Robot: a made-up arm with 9 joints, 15 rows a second.
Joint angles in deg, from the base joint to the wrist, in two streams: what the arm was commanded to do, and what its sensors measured. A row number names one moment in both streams.
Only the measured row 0 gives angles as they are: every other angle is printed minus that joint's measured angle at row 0.
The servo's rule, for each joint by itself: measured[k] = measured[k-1] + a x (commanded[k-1-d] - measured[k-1]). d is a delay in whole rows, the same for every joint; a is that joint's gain. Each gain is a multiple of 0.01, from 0.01 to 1. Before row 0 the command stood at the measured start. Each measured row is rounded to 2 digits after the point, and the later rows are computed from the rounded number. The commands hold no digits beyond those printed.
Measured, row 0:
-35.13, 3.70, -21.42, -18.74, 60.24, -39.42, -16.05, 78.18, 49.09
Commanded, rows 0 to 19:
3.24, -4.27, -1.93, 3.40, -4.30, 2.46, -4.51, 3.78, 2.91
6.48, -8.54, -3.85, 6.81, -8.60, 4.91, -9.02, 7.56, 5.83
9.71, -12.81, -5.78, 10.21, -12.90, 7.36, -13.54, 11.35, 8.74
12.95, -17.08, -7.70, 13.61, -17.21, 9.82, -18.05, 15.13, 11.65
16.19, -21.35, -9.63, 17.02, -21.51, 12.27, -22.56, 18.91, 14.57
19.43, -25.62, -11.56, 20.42, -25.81, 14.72, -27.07, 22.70, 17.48
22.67, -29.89, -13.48, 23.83, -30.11, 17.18, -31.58, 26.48, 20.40
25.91, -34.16, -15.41, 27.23, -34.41, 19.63, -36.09, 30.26, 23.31
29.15, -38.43, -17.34, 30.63, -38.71, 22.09, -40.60, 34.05, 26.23
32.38, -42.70, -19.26, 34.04, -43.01, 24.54, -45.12, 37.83, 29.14
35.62, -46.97, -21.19, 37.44, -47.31, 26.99, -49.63, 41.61, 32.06
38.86, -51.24, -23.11, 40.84, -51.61, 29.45, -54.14, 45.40, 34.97
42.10, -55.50, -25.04, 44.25, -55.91, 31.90, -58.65, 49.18, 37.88
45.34, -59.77, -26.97, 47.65, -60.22, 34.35, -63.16, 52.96, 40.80
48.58, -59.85, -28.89, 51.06, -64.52, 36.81, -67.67, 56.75, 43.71
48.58, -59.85, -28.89, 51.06, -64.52, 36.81, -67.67, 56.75, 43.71
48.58, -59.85, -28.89, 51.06, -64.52, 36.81, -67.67, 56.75, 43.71
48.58, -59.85, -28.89, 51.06, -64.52, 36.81, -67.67, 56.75, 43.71
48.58, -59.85, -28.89, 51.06, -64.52, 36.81, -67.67, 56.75, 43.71
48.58, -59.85, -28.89, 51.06, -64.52, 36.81, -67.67, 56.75, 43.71
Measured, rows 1 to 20:
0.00, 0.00, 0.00, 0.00, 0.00, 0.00, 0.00, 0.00, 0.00
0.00, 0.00, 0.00, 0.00, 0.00, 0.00, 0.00, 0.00, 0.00
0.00, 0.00, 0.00, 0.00, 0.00, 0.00, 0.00, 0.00, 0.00
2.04, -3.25, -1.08, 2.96, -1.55, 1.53, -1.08, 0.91, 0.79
4.84, -7.27, -2.63, 6.31, -4.09, 3.63, -2.99, 2.51, 2.15
7.91, -11.48, -4.39, 9.70, -7.26, 5.94, -5.52, 4.63, 3.93
11.09, -15.74, -6.24, 13.10, -10.84, 8.35, -8.53, 7.15, 6.01
14.30, -20.00, -8.14, 16.51, -14.68, 10.78, -11.90, 9.97, 8.32
17.53, -24.27, -10.06, 19.91, -18.69, 13.22, -15.54, 13.03, 10.79
20.77, -28.54, -11.98, 23.32, -22.80, 15.68, -19.39, 16.26, 13.38
24.01, -32.81, -13.90, 26.72, -26.98, 18.13, -23.40, 19.62, 16.06
27.25, -37.08, -15.83, 30.12, -31.20, 20.59, -27.53, 23.08, 18.81
30.48, -41.35, -17.75, 33.53, -35.45, 23.04, -31.75, 26.62, 21.60
33.72, -45.62, -19.68, 36.93, -39.72, 25.49, -36.04, 30.22, 24.42
36.96, -49.89, -21.60, 40.33, -44.00, 27.95, -40.38, 33.86, 27.27
40.20, -54.15, -23.53, 43.74, -48.29, 30.40, -44.76, 37.54, 30.13
43.44, -58.42, -25.46, 47.14, -52.58, 32.85, -49.18, 41.24, 33.01
46.68, -59.51, -27.38, 50.55, -56.88, 35.31, -53.62, 44.96, 35.90
47.88, -59.77, -28.23, 50.99, -59.63, 36.24, -56.99, 47.79, 38.01
48.32, -59.83, -28.60, 51.05, -61.39, 36.59, -59.55, 49.94, 39.55
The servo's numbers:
d 3
a 0.63 0.76 0.56 0.87 0.36 0.62 0.24 0.24 0.27

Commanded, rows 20 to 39:
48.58, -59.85, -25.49, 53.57, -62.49, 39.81, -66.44, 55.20, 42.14
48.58, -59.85, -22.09, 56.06, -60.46, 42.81, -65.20, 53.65, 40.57
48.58, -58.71, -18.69, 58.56, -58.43, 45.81, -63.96, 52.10, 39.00
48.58, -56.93, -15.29, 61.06, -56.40, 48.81, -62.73, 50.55, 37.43
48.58, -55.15, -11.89, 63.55, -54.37, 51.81, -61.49, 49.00, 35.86
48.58, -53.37, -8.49, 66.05, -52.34, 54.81, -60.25, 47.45, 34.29
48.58, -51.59, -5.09, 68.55, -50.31, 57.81, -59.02, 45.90, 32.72
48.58, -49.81, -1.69, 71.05, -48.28, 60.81, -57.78, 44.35, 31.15
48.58, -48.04, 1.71, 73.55, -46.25, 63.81, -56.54, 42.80, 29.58
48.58, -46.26, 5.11, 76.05, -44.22, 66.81, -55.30, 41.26, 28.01
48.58, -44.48, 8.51, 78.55, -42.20, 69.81, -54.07, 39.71, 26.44
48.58, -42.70, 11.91, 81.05, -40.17, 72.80, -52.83, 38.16, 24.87
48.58, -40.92, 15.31, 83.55, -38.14, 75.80, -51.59, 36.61, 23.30
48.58, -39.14, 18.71, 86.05, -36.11, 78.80, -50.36, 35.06, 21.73
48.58, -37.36, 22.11, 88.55, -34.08, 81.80, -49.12, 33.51, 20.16
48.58, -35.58, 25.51, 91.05, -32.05, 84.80, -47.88, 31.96, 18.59
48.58, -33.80, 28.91, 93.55, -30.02, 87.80, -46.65, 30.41, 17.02
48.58, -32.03, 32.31, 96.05, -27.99, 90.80, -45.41, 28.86, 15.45
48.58, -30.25, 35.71, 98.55, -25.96, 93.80, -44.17, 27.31, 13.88
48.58, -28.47, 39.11, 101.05, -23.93, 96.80, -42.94, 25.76, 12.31
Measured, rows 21 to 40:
48.48, -59.85, -28.76, 51.06, -62.52, 36.73, -61.50, 51.57, 40.67
48.54, -59.85, -28.83, 51.06, -63.24, 36.78, -62.98, 52.81, 41.49
48.57, -59.85, -28.86, 51.06, -63.70, 36.80, -64.11, 53.76, 42.09
48.58, -59.85, -26.97, 53.24, -63.26, 38.67, -64.67, 54.11, 42.10
48.58, -59.85, -24.24, 55.69, -62.25, 41.24, -64.80, 54.00, 41.69
48.58, -58.98, -21.13, 58.19, -60.87, 44.07, -64.60, 53.54, 40.96
48.58, -57.42, -17.86, 60.69, -59.26, 47.01, -64.15, 52.82, 40.01
48.58, -55.69, -14.52, 63.18, -57.50, 49.99, -63.51, 51.90, 38.89
48.58, -53.93, -11.14, 65.68, -55.64, 52.98, -62.73, 50.83, 37.65
48.58, -52.15, -7.75, 68.18, -53.72, 55.97, -61.84, 49.65, 36.32
48.58, -50.37, -4.36, 70.68, -51.76, 58.97, -60.87, 48.38, 34.92
48.58, -48.60, -0.96, 73.18, -49.78, 61.97, -59.83, 47.04, 33.48
48.58, -46.82, 2.44, 75.68, -47.78, 64.97, -58.74, 45.65, 32.00
48.58, -45.04, 5.84, 78.18, -45.77, 67.97, -57.62, 44.22, 30.50
48.58, -43.26, 9.24, 80.68, -43.75, 70.96, -56.47, 42.77, 28.98
48.58, -41.48, 12.64, 83.18, -41.73, 73.96, -55.30, 41.29, 27.45
48.58, -39.70, 16.04, 85.68, -39.71, 76.96, -54.11, 39.79, 25.91
48.58, -37.92, 19.44, 88.18, -37.68, 79.96, -52.91, 38.28, 24.36
48.58, -36.14, 22.84, 90.68, -35.65, 82.96, -51.70, 36.76, 22.80
48.58, -34.36, 26.24, 93.18, -33.62, 85.96, -50.49, 35.24, 21.24

